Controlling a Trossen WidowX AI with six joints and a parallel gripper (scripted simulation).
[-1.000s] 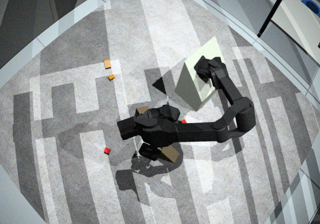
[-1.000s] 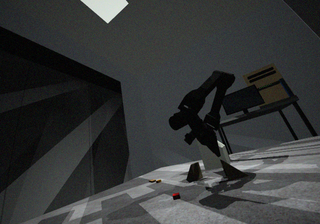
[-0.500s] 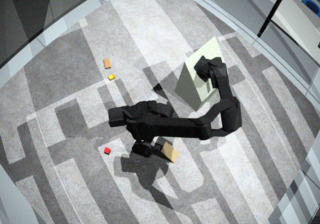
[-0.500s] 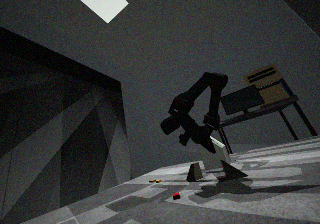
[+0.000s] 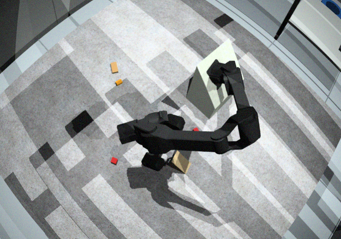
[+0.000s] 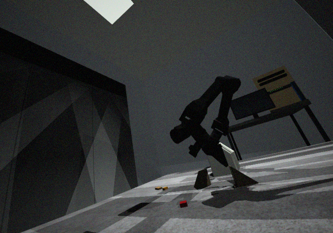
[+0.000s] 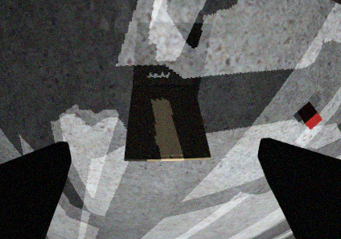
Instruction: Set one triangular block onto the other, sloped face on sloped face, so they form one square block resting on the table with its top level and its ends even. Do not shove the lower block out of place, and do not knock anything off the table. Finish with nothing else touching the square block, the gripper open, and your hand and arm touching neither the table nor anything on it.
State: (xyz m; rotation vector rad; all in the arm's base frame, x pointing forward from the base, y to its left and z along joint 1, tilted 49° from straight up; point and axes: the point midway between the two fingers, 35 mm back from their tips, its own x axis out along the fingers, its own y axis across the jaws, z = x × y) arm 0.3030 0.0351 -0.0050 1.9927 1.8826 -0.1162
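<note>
The red cube lies 150 mm behind my gripper tip, 20 mm to the left of it and 60 mm below it. From my gripper tip the other things lie so: yellow block (130 mm behind, 330 mm to the right, 70 mm below).
</note>
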